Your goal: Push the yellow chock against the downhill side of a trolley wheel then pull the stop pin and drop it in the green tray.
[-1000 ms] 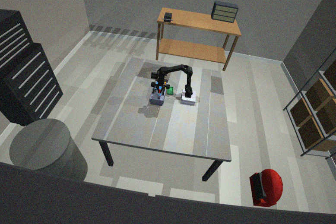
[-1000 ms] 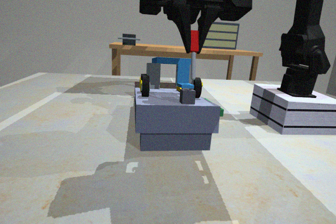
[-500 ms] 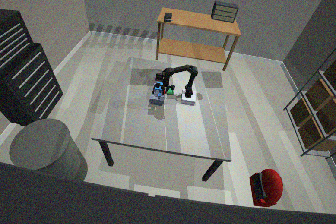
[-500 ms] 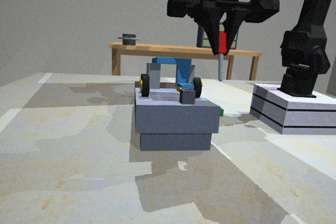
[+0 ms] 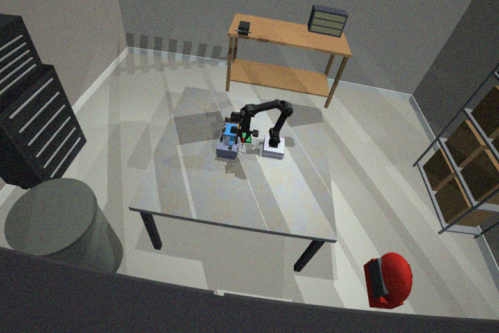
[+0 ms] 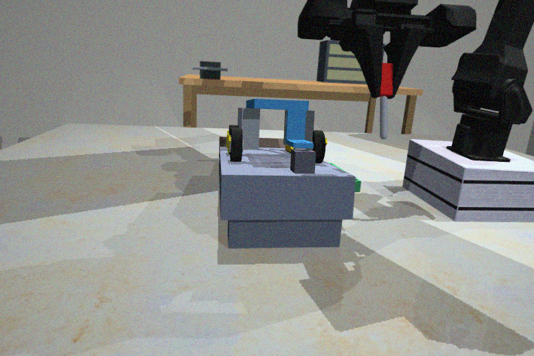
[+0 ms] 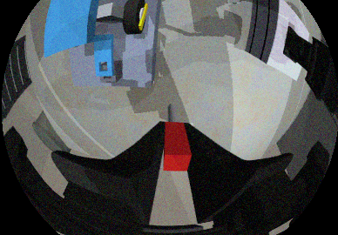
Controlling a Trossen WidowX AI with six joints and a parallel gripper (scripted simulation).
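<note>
My gripper tip is now 230 mm to the left of the green tray, 180 mm above it and 20 mm past it. Also, from my gripper tip: yellow chock (200 mm to the right, 90 mm below, 50 mm ahead); trolley (120 mm to the right, 100 mm ahead, 70 mm below); red-headed stop pin (right at my gripper tip).
</note>
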